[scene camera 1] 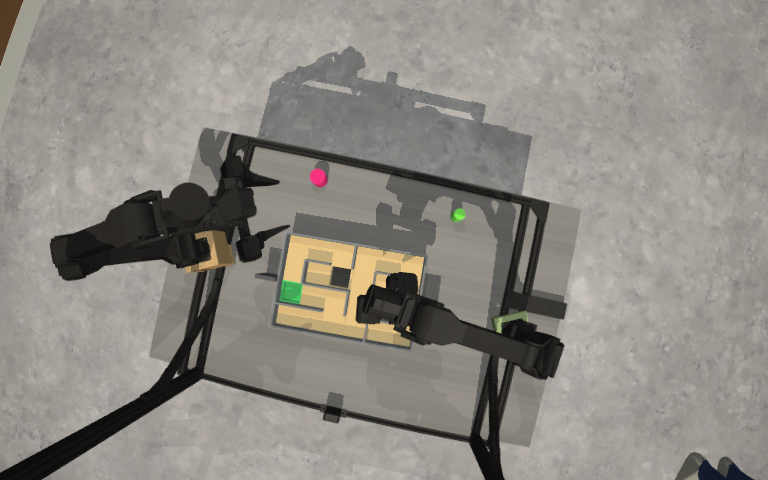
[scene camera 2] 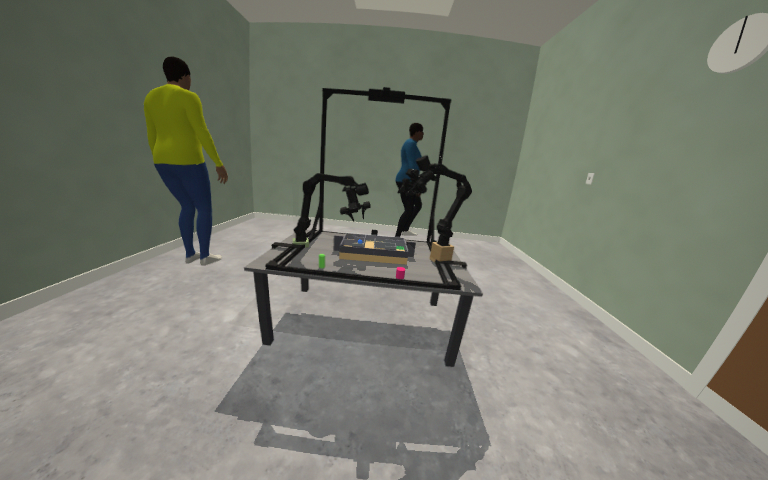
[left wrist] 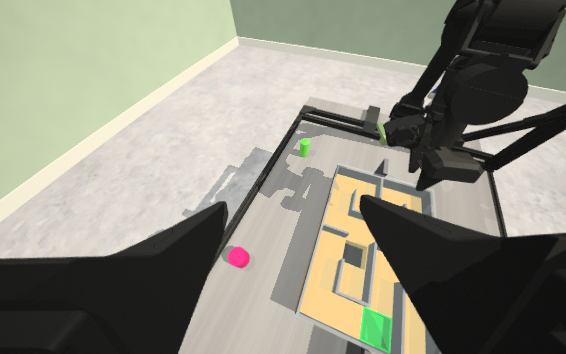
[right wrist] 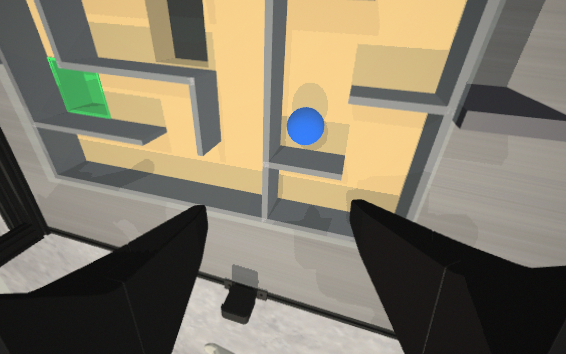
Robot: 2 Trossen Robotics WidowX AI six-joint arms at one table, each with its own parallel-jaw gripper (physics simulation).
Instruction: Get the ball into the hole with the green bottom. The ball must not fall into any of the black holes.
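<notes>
The blue ball (scene camera 2: 360, 241) (right wrist: 305, 126) rests on the tan maze board (scene camera 1: 305, 245) (scene camera 2: 373, 258) (left wrist: 320, 300) (right wrist: 245, 75), between the long dividing wall and a short wall stub; the right arm hides it in scene camera 1. The green-bottomed hole (scene camera 1: 291, 292) (scene camera 2: 400, 248) (left wrist: 376, 329) (right wrist: 82, 90) is across the divider, by the opposite side wall. A black hole (scene camera 1: 340, 277) (left wrist: 354, 254) (right wrist: 189, 30) lies between them. My left gripper (scene camera 1: 284, 204) (left wrist: 293, 204) is open and empty, above the table beside the board. My right gripper (scene camera 2: 358, 219) (right wrist: 279, 212) is open and empty above the board.
A pink cylinder (scene camera 1: 318, 177) (scene camera 2: 400, 272) (left wrist: 238, 257) and a green cylinder (scene camera 1: 459, 215) (scene camera 2: 321, 260) (left wrist: 304, 148) stand beside the board. A wooden box (scene camera 1: 220, 249) (scene camera 2: 442, 252) is by the left arm's base. Side handles (scene camera 1: 266, 275) (right wrist: 515, 112) stick out from the board. A black frame surrounds the work area.
</notes>
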